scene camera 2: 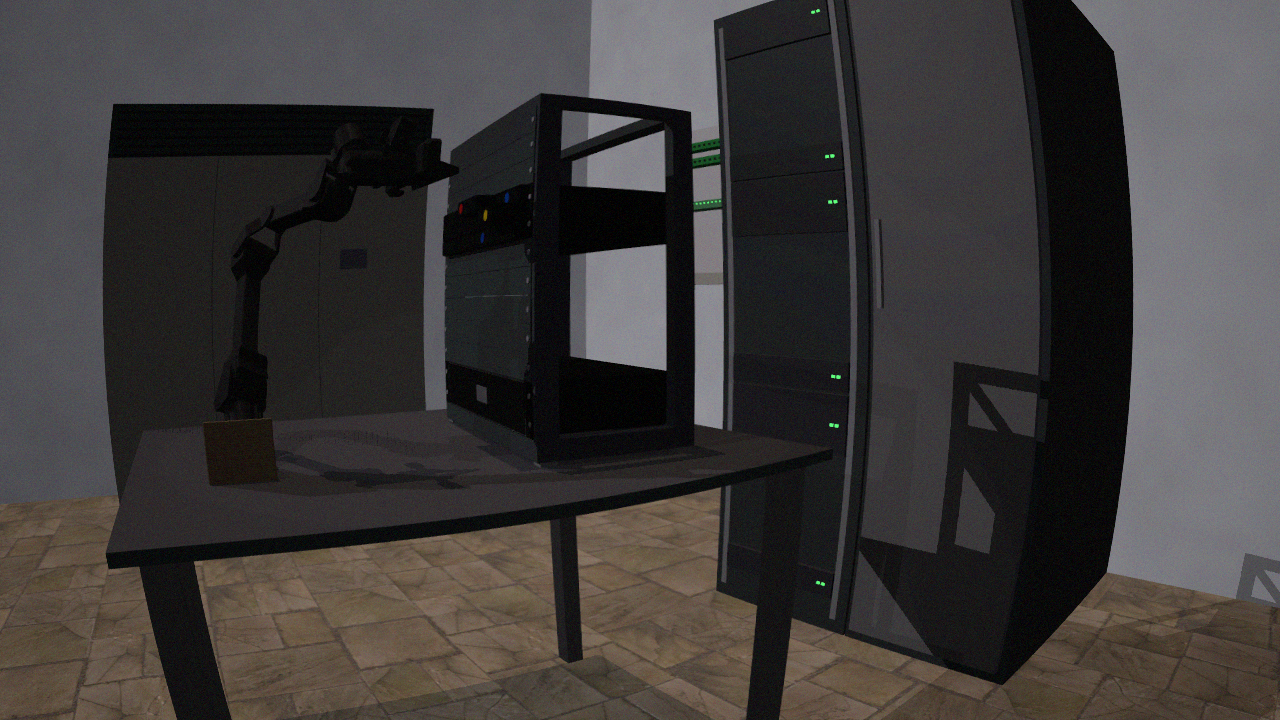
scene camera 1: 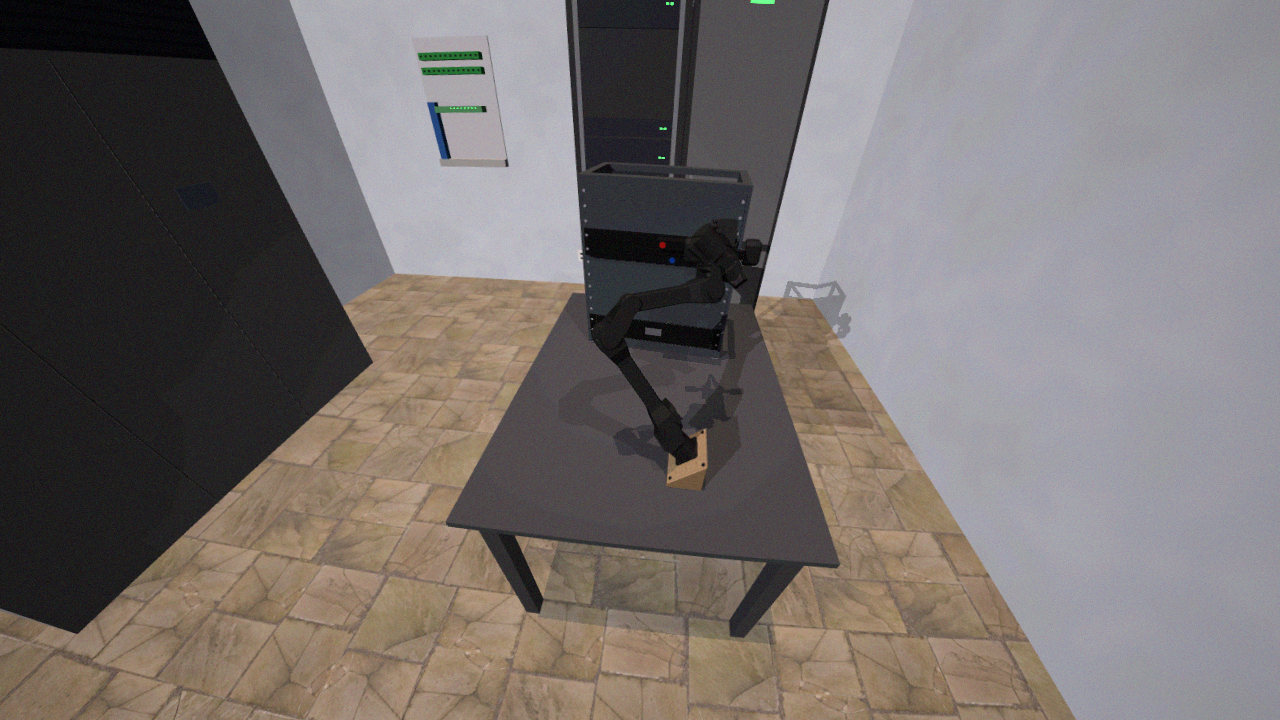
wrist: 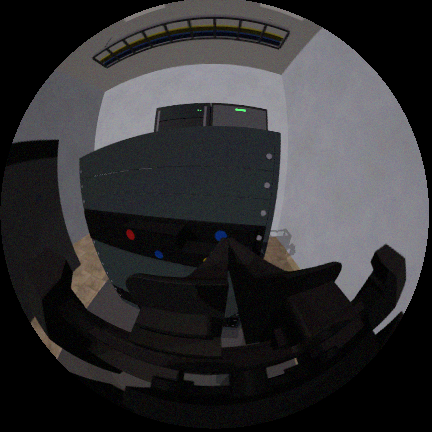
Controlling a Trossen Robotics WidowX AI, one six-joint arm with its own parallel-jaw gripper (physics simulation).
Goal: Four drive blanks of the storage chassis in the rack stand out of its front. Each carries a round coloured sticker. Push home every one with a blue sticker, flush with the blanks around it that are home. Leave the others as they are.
Labels:
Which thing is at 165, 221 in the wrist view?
A rack.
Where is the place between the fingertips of the gripper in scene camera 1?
At 717, 241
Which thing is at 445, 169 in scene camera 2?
The gripper.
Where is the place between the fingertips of the gripper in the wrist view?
226, 242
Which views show the rack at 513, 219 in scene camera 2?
Scene camera 2, scene camera 1 and the wrist view: all of them.

